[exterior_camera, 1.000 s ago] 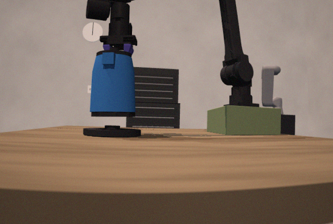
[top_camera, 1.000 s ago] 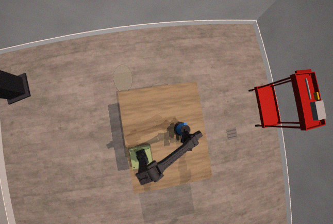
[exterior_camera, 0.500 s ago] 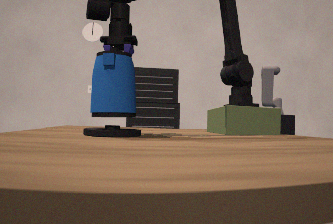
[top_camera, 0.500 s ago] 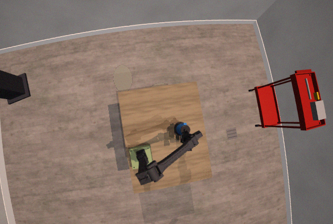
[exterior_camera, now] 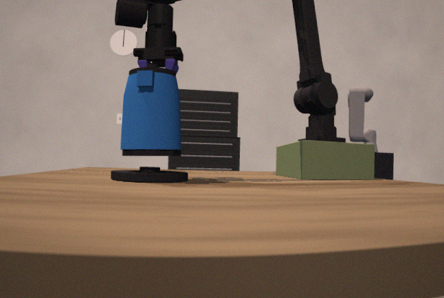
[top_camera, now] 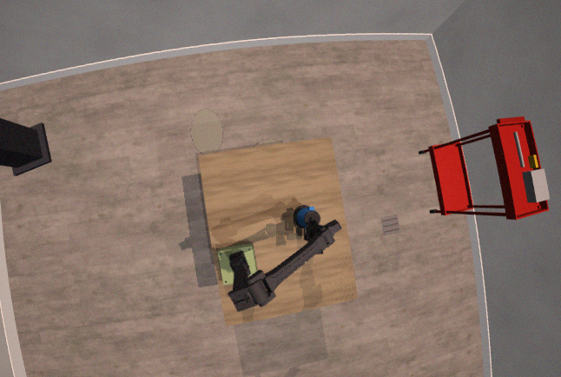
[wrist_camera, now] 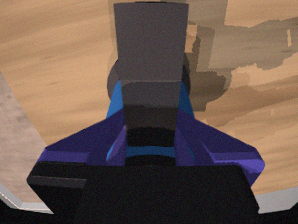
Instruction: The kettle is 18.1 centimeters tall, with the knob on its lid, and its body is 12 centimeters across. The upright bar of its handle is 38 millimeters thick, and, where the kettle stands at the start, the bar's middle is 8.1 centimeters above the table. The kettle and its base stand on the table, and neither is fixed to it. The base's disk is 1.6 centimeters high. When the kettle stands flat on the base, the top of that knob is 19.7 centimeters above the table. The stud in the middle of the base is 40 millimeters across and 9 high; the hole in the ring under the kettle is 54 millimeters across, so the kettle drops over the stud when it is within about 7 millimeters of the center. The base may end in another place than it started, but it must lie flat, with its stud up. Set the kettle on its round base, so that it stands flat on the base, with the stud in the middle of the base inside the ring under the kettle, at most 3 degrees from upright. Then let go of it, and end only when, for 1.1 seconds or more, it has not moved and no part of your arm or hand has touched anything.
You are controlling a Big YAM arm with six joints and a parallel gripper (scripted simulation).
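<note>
Now: the blue kettle 10 mm ahead of my hand, 30 mm to the left of it and 50 mm below it. Also, from my hand: round black base (20 mm ahead, 60 mm to the left, 170 mm below).
</note>
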